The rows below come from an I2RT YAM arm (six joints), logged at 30 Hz.
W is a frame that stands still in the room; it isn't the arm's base.
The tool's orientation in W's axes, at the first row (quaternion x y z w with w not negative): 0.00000, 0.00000, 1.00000, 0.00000
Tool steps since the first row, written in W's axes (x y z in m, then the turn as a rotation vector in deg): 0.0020, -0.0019, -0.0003, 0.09, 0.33, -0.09; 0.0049, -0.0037, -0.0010, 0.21, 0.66, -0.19; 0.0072, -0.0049, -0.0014, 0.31, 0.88, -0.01; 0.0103, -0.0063, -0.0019, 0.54, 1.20, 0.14; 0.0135, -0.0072, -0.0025, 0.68, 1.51, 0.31; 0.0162, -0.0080, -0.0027, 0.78, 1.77, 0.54; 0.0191, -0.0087, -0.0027, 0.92, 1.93, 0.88
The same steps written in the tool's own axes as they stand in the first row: -0.0020, 0.0019, -0.0003, -0.09, -0.33, -0.09; -0.0049, 0.0037, -0.0010, -0.21, -0.66, -0.19; -0.0072, 0.0049, -0.0014, -0.31, -0.88, -0.01; -0.0103, 0.0063, -0.0019, -0.54, -1.20, 0.14; -0.0135, 0.0072, -0.0025, -0.68, -1.51, 0.31; -0.0162, 0.0080, -0.0027, -0.78, -1.77, 0.54; -0.0191, 0.0087, -0.0027, -0.92, -1.93, 0.88
